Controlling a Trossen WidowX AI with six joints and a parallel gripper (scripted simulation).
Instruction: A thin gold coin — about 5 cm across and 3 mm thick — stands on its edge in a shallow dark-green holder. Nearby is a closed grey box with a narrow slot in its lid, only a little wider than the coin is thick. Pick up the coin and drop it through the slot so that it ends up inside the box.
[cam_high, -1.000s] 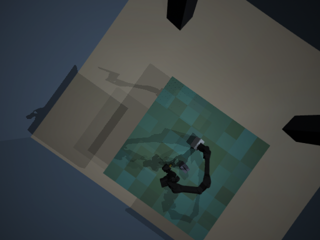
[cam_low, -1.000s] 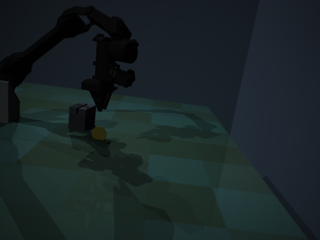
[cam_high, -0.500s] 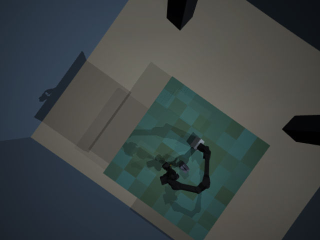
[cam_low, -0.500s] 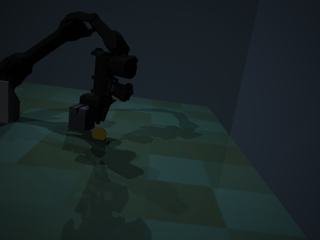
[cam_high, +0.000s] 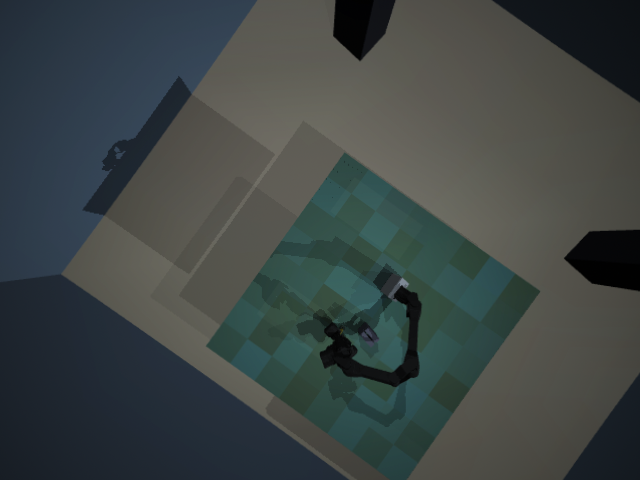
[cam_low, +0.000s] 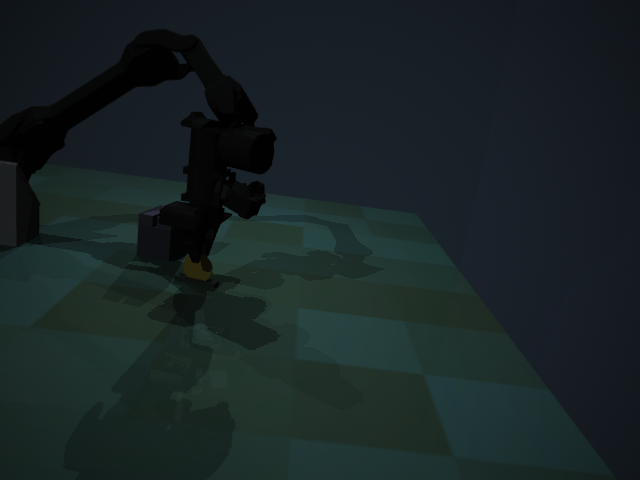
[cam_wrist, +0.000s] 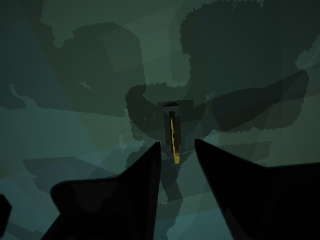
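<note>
My gripper tip is 10 mm above the gold coin.
</note>
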